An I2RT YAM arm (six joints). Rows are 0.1 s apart.
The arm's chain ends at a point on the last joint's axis. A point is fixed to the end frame.
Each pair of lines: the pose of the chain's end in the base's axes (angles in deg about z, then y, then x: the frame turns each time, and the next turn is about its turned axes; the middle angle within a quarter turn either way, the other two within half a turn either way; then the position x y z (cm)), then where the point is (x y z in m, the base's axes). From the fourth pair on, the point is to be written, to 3 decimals.
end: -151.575 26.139 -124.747 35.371 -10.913 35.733
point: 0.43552 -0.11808 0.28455
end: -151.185 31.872 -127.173 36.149 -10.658 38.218
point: 0.44835 -0.10759 0.31492
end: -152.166 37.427 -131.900 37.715 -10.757 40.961
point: 0.46733 -0.09908 0.34745
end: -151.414 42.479 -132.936 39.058 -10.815 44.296
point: 0.485 -0.094 0.388
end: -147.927 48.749 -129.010 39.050 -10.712 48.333
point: 0.490 -0.091 0.440
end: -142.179 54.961 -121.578 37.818 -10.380 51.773
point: 0.483 -0.088 0.488
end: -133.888 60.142 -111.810 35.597 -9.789 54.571
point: 0.464 -0.083 0.530
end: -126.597 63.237 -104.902 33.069 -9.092 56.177
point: 0.439 -0.073 0.554
